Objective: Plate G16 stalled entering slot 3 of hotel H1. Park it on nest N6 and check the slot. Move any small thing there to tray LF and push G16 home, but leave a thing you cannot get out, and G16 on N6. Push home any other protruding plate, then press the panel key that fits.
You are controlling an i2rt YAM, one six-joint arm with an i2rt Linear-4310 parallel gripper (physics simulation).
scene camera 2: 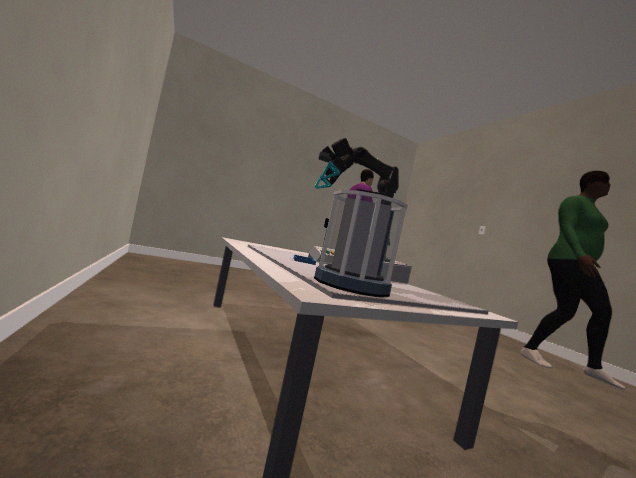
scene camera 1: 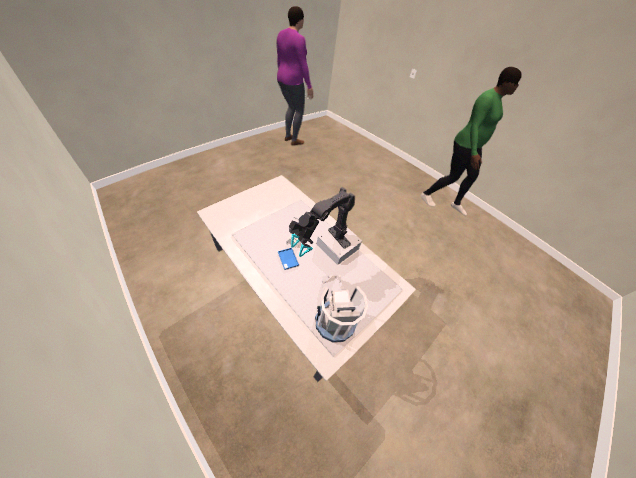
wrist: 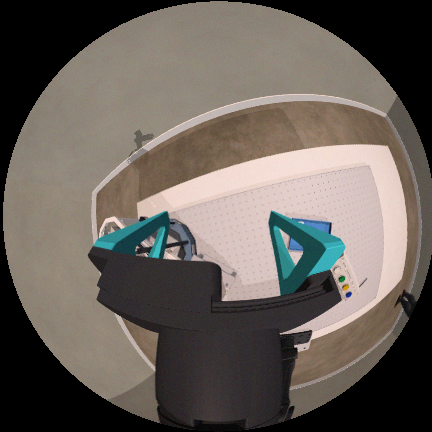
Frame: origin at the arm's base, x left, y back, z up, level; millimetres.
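Where they show: gripper, between the fingertips: (scene camera 2: pixel 318 183) (scene camera 1: pixel 295 252) (wrist: pixel 218 216); arm's base, origin of its link: (scene camera 1: pixel 339 237) (wrist: pixel 285 339).
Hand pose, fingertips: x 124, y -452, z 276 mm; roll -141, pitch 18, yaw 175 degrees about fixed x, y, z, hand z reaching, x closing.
Each offset is from my fingertips to the centre of the thing. Level surfaces: height alone.
My gripper (scene camera 1: pixel 297 250) (scene camera 2: pixel 318 185) (wrist: pixel 218 216) is open and empty, its teal fingers wide apart, high above the pegboard near the blue tray. The blue tray @[dx -199, dy +68, dz -360 mm] (scene camera 1: pixel 288 259) (scene camera 2: pixel 304 259) (wrist: pixel 314 229) lies flat; no small thing shows in it. The round caged hotel unit (scene camera 1: pixel 337 337) (scene camera 2: pixel 354 282) (wrist: pixel 186 233) stands at the other end of the board; pale plates or blocks show inside its top. Slot 3 and G16 cannot be told apart. The key panel @[dx -348, dy +239, dz -327 mm] (wrist: pixel 349 286) has white, green, yellow and blue keys; my arm hides it in scene camera 1. Nest N6 cannot be identified.
The arm's grey base box (scene camera 1: pixel 336 252) (scene camera 2: pixel 400 270) stands at the table's long edge. A small pale fixture @[dx +164, dy +186, dz -331 mm] (scene camera 1: pixel 331 280) lies between base and hotel. A person in purple (scene camera 1: pixel 292 56) and one in green (scene camera 1: pixel 481 120) (scene camera 2: pixel 578 226) stand away from the table @[dz -381 mm] (scene camera 1: pixel 246 203).
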